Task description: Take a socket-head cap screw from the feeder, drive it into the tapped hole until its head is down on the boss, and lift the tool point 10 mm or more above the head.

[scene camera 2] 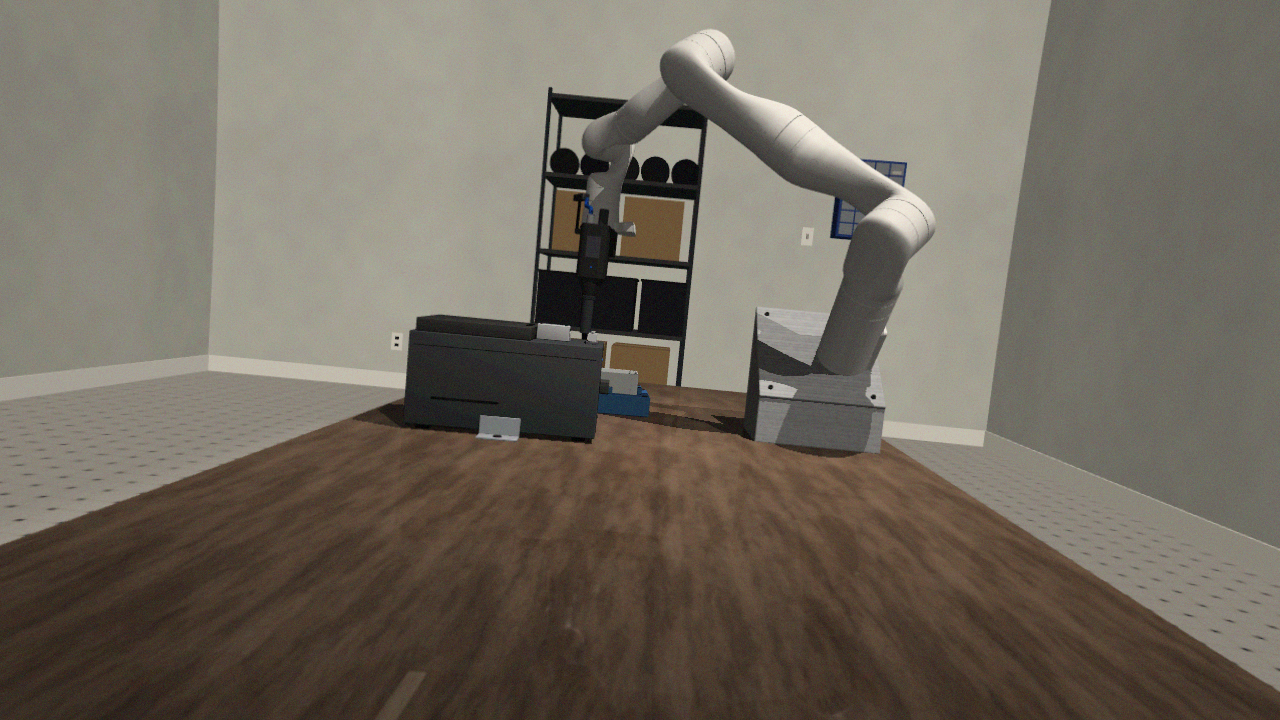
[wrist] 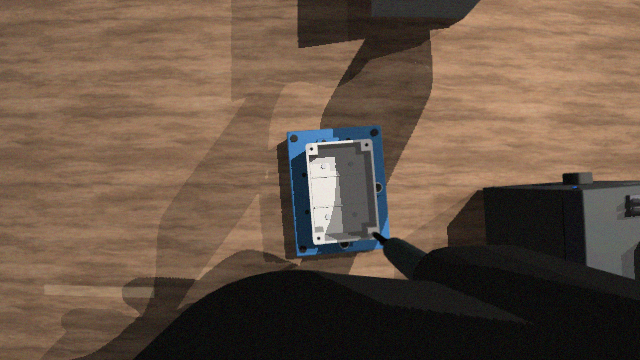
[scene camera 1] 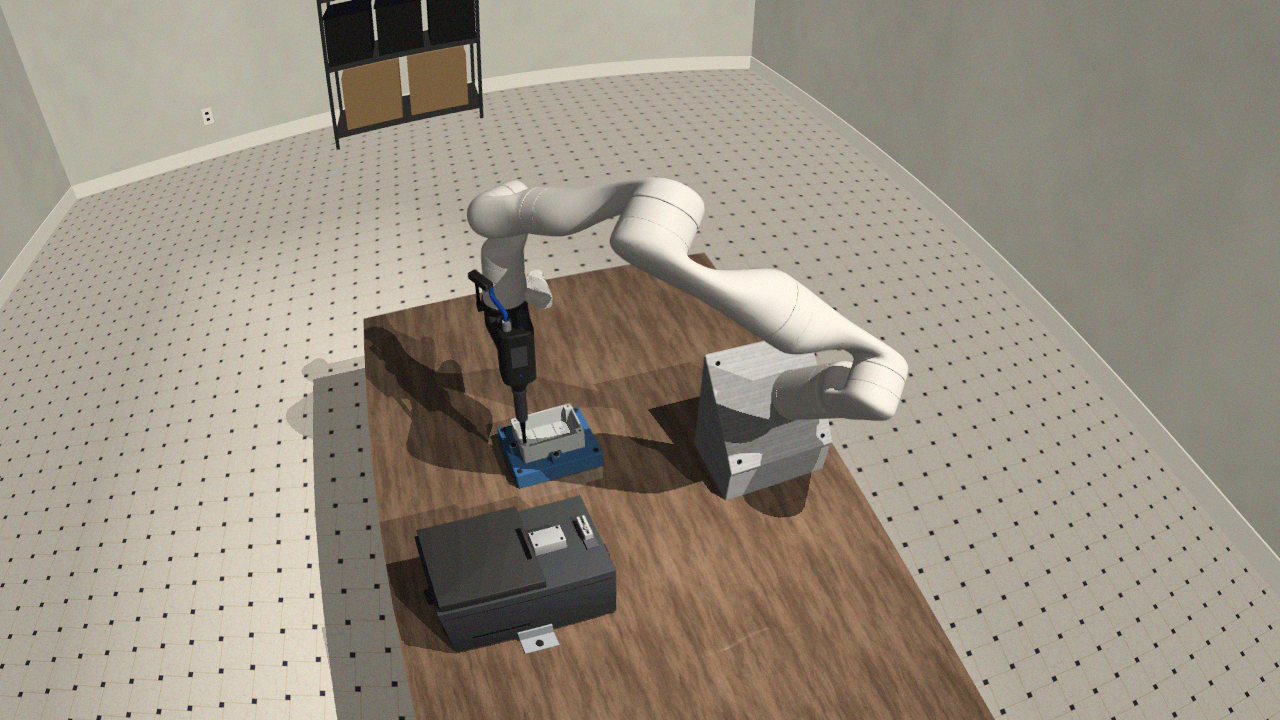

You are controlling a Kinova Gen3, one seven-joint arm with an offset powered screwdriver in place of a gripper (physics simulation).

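Observation:
My gripper, a black powered screwdriver (scene camera 1: 524, 440) (scene camera 2: 585, 337) (wrist: 375, 234), points down with its thin tip at one corner boss of the light grey open housing (scene camera 1: 559, 446) (scene camera 2: 619, 382) (wrist: 322, 192). The tip covers that boss, so its hole and any screw there are hidden. The other corner bosses show dark holes in the wrist view. The housing sits upright on a blue fixture (scene camera 1: 537, 475) (scene camera 2: 623, 404) (wrist: 295, 200). The dark screw feeder (scene camera 1: 528, 608) (scene camera 2: 501, 380) (wrist: 530, 220) stands apart from the fixture. The driver has no fingers. Whether its bit touches a screw head is too small to tell.
A white block (scene camera 1: 547, 539) (scene camera 2: 553, 332) and a small light fitting (scene camera 1: 584, 529) are on the feeder's top. A metal bracket (scene camera 1: 538, 639) (scene camera 2: 498, 427) is at its front foot. The arm's grey pedestal (scene camera 1: 769, 465) (scene camera 2: 814, 420) stands right of the fixture. A shelf rack (scene camera 1: 402, 54) (scene camera 2: 581, 106) is behind.

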